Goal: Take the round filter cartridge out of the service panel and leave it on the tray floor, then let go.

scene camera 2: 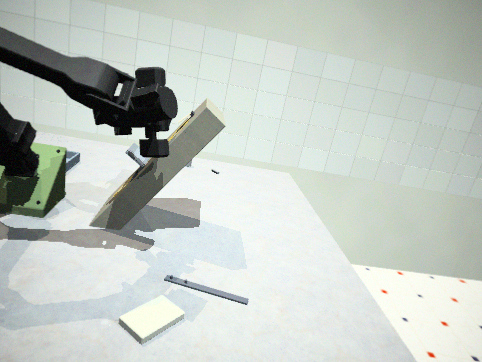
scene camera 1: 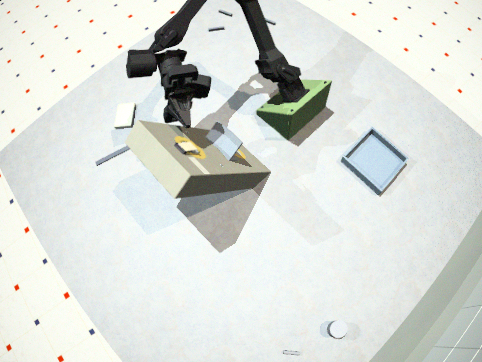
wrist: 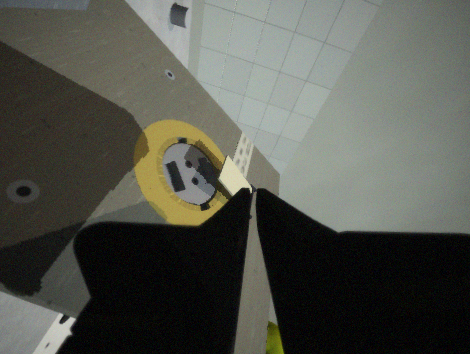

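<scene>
The tan service panel (scene camera 1: 225,183) (scene camera 2: 167,175) (wrist: 110,65) stands tilted on the table. The round grey filter cartridge (wrist: 179,152) sits in its socket inside a yellow ring (scene camera 1: 202,154) (wrist: 150,192). A cream tab (scene camera 1: 188,145) (wrist: 234,177) is at the ring's edge. My gripper (scene camera 1: 187,125) (scene camera 2: 154,153) (wrist: 252,196) is shut, with its fingertips close together by the tab's end, beside the cartridge. No object shows between the fingers; their tips hide part of the tab. The blue tray (scene camera 1: 375,159) stands to the right in scene camera 1.
A translucent blue flap (scene camera 1: 229,144) (scene camera 2: 135,155) stands out from the panel near the ring. The green arm base (scene camera 1: 310,107) (scene camera 2: 52,172) is between panel and tray. A cream block (scene camera 1: 125,115) (scene camera 2: 152,318) and a grey bar (scene camera 1: 112,155) (scene camera 2: 207,290) lie beside the panel. A white cylinder (scene camera 1: 337,329) stands far off.
</scene>
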